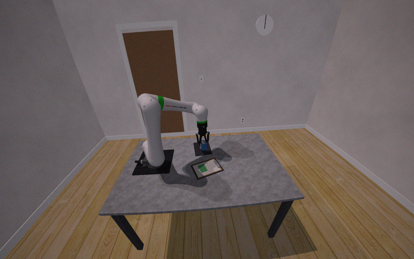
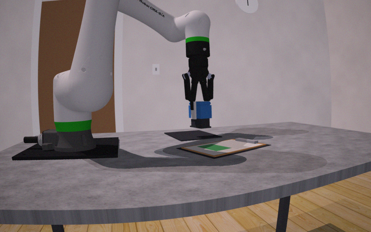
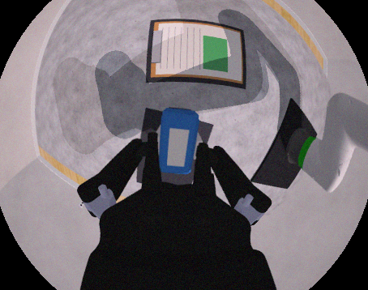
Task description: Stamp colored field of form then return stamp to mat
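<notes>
The dark mat is 110 mm below my hand, 90 mm to the left of it and 20 mm behind it. Round my hand: stamp base 50 mm below; blue stamp 20 mm below.
</notes>
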